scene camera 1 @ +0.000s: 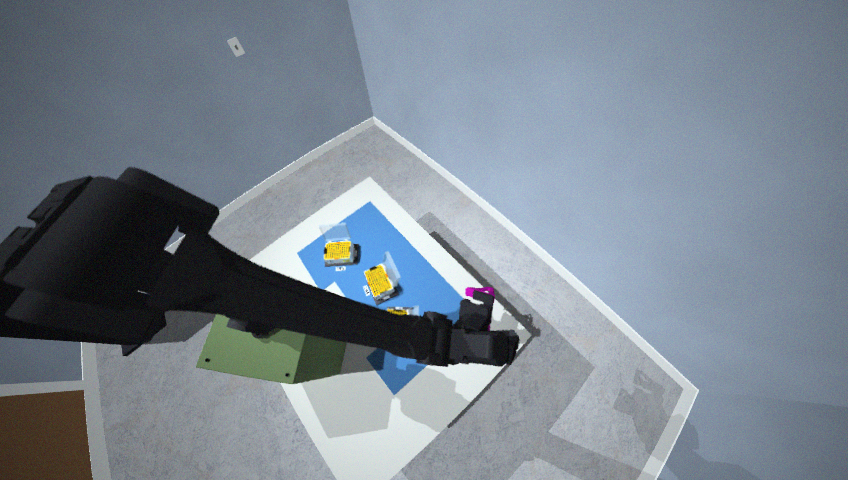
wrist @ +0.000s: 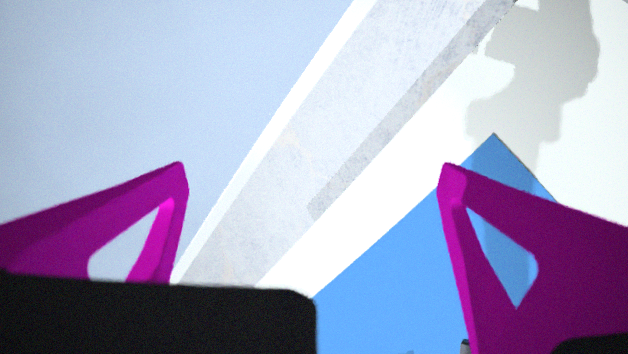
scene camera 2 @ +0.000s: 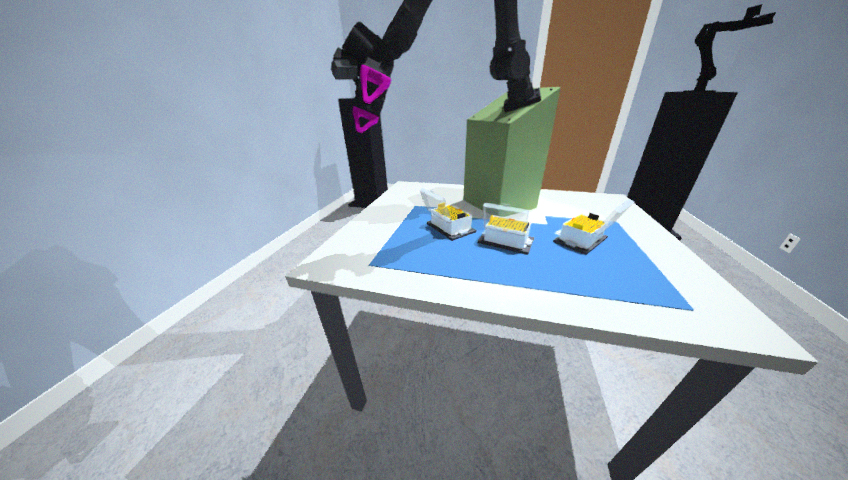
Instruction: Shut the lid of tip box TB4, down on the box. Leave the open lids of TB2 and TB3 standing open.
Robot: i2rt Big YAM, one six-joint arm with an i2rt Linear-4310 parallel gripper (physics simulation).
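Places are measured from the arm's base along level axes (x left, y back, z up), in centimetres.
Pixels of known places: gripper, fingertip midpoint: (scene camera 1: 489,305) (wrist: 312,176) (scene camera 2: 362,118); arm's base at its link origin: (scene camera 2: 522,102).
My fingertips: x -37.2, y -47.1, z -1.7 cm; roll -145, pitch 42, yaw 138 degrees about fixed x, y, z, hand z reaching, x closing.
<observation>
Ahead of a thing's pixels: the offset from my fingertips to its middle. "*": to the spot under its first point. Level surfaces: height alone.
Three white tip boxes with yellow tips and clear open lids stand on the blue mat @(dz -37.2 cm) (scene camera 1: 416,264) (scene camera 2: 535,279) (wrist: 380,295). In scene camera 2 they are a left box @(dx +18.1, dy +22.9, dz -33.9 cm) (scene camera 2: 451,222), a middle box @(* dx +35.9, dy +10.4, dz -30.9 cm) (scene camera 2: 507,233) and a right box @(dx +58.5, dy +23.5, dz -33.9 cm) (scene camera 2: 581,233). Their labels are unreadable, so I cannot tell which is TB4. In scene camera 1, one box @(dx +59.5, dy +22.8, dz -30.8 cm) (scene camera 1: 338,252) and another box @(dx +36.3, dy +16.7, dz -30.8 cm) (scene camera 1: 379,281) show well; the third box @(dx +17.3, dy +22.0, dz -30.8 cm) (scene camera 1: 399,311) is mostly behind the arm. My gripper (scene camera 1: 484,308) (scene camera 2: 370,102) (wrist: 312,176), with magenta fingers, is open and empty, high above the table and apart from the boxes.
The boxes stand on a white table (scene camera 1: 333,457) (scene camera 2: 476,309). A green pedestal (scene camera 1: 255,350) (scene camera 2: 487,160) carries my arm (scene camera 1: 309,309) beside the table. Black pillars stand behind at the left (scene camera 2: 364,154) and right (scene camera 2: 684,154). Walls surround the area.
</observation>
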